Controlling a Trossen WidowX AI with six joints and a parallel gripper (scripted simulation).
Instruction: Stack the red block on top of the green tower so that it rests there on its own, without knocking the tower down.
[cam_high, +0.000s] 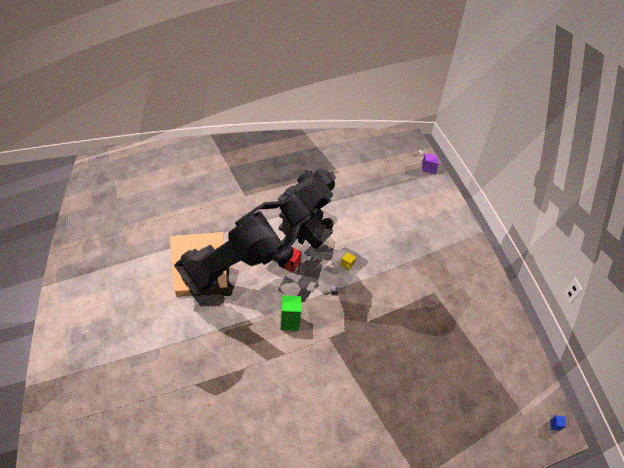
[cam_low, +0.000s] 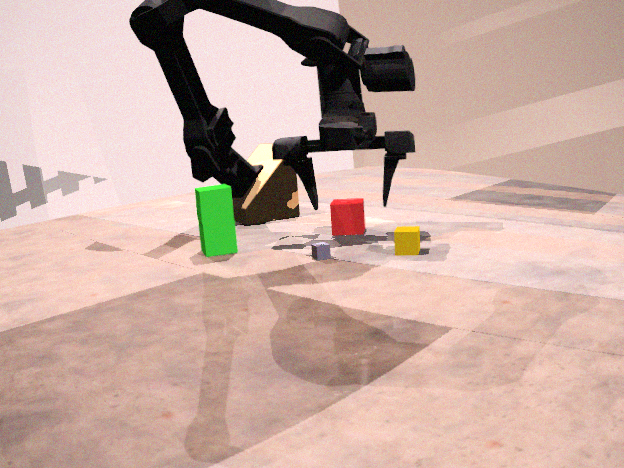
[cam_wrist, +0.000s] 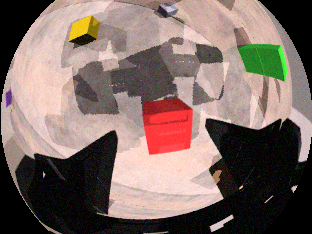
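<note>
My gripper tip is 1 cm above the red block. Round my gripper tip: yellow cube 14 cm ahead, 3 cm to the right, 2 cm below; then purple cube 56 cm ahead, 33 cm to the left, 1 cm below; then grey cube 8 cm ahead, 11 cm to the right, 2 cm below.
</note>
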